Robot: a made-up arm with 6 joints. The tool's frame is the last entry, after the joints.
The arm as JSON. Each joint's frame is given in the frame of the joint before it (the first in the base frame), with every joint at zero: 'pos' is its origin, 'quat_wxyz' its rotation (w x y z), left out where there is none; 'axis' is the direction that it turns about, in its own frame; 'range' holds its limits. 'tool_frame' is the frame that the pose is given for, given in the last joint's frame.
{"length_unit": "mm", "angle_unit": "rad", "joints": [
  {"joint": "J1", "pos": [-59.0, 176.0, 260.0], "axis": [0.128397, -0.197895, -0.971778], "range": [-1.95, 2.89]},
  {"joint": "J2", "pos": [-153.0, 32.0, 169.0], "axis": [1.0, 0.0, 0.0], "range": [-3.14, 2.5]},
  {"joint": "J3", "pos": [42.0, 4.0, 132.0], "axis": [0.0, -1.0, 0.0], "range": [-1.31, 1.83]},
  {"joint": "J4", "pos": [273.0, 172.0, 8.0], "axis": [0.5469, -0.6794, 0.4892], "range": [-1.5, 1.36]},
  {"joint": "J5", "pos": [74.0, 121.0, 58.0], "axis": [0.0, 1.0, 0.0], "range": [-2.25, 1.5]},
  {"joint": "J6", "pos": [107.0, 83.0, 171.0], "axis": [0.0, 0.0, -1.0], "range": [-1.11, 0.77]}
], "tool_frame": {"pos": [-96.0, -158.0, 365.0], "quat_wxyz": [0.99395, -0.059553, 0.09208, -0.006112]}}
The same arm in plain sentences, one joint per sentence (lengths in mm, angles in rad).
The arm has six revolute joints in a row. What follows holds with every joint at zero, and every direction is one of the base frame's.
The first joint is mounted 59.0 mm along -x and 176.0 mm along +y and 260.0 mm along +z from the base frame's origin and rotates about the direction (0.128397, -0.197895, -0.971778), from -1.9500 to 2.8900 rad.
The second joint is mounted 153.0 mm along -x and 32.0 mm along +y and 169.0 mm along +z from the first joint and rotates about +x, from -3.1400 to 2.5000 rad.
The third joint is mounted 42.0 mm along +x and 4.0 mm along +y and 132.0 mm along +z from the second joint and rotates about -y, from -1.3100 to 1.8300 rad.
The fourth joint is mounted 273.0 mm along +x and 172.0 mm along +y and 8.0 mm along +z from the third joint and rotates about the direction (0.5469, -0.6794, 0.4892), from -1.5000 to 1.3600 rad.
The fifth joint is mounted 74.0 mm along +x and 121.0 mm along +y and 58.0 mm along +z from the fourth joint and rotates about +y, from -2.2500 to 1.5000 rad.
The sixth joint is mounted 107.0 mm along +x and 83.0 mm along +y and 171.0 mm along +z from the fifth joint and rotates about -z, from -1.1100 to 0.7700 rad.
The tool frame, which is the frame that the pose is given for, is mounted 96.0 mm along -x and 158.0 mm along -y and 365.0 mm along +z from the sixth joint; its axes are the base frame's turned by roll -0.1218, pitch 0.1833 and yaw -0.0235 rad (as in URDF: about the fixed x, then y, then z).

